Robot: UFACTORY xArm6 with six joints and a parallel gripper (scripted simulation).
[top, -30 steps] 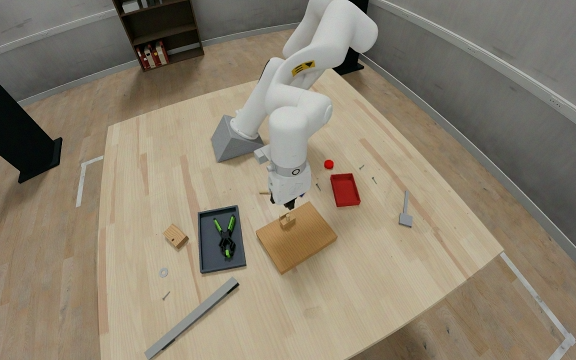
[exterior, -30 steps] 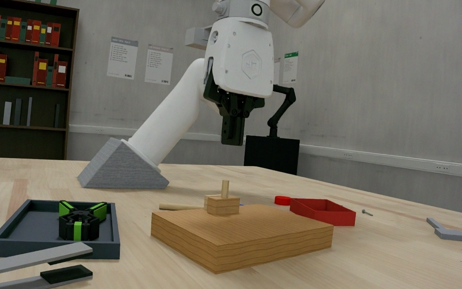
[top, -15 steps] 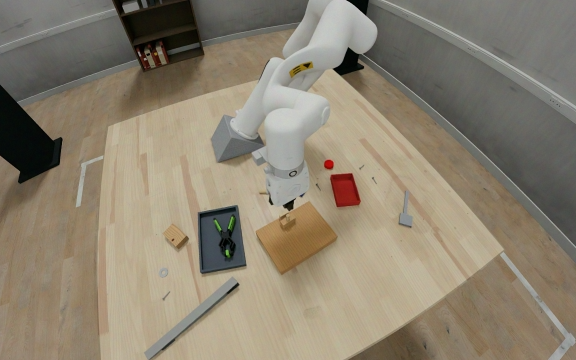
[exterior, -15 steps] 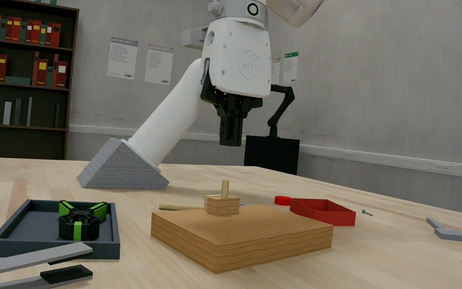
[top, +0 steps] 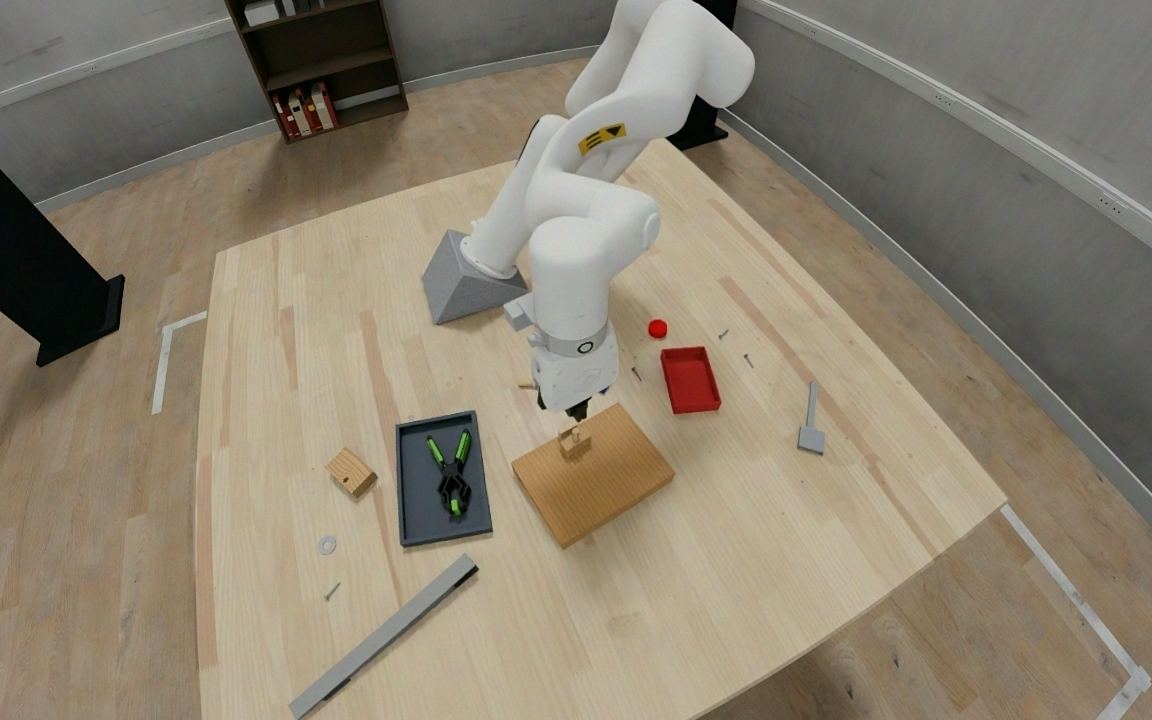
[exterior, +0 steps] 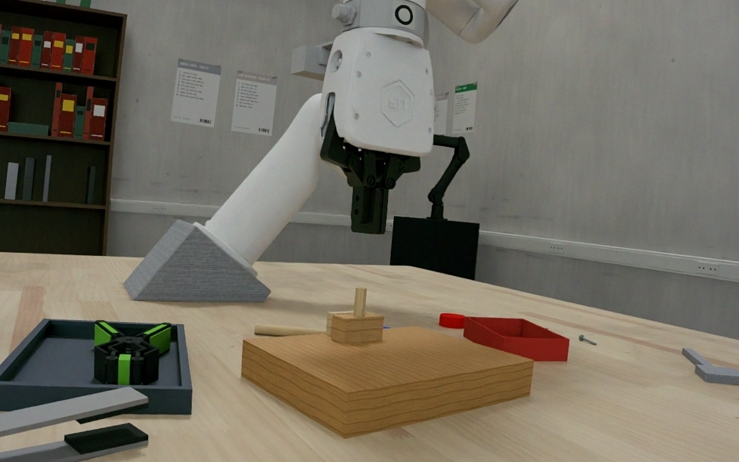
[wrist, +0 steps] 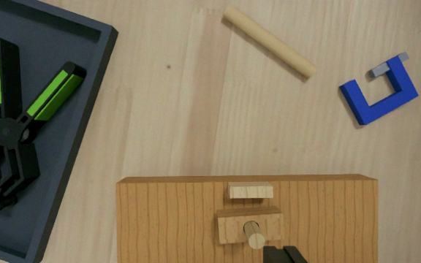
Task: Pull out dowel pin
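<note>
Right now my hand is 9 cm above the dowel pin. Round my hand: loose dowel (14 cm behind, 2 cm to the left, 14 cm below); then bench board (4 cm ahead, 12 cm below); then small wooden block (11 cm below).
</note>
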